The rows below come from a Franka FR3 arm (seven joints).
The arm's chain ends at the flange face. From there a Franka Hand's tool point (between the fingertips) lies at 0.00 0.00 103.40 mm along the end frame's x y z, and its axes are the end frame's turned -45 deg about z.
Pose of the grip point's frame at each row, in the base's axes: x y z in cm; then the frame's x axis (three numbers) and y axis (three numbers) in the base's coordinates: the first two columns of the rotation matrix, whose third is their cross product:
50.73 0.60 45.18 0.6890 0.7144 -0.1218 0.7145 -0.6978 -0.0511
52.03 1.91 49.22 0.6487 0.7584 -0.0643 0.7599 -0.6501 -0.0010
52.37 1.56 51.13 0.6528 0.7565 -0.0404 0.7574 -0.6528 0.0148
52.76 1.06 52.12 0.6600 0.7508 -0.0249 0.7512 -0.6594 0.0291
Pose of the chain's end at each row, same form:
51.99 1.14 55.43 0.9924 0.0117 -0.1223 0.0180 -0.9986 0.0500
52.47 2.41 59.54 0.9960 0.0766 -0.0462 0.0786 -0.9960 0.0448
52.53 1.98 61.46 0.9972 0.0733 -0.0181 0.0740 -0.9965 0.0390
52.70 1.45 62.45 0.9979 0.0646 0.0030 0.0645 -0.9972 0.0382

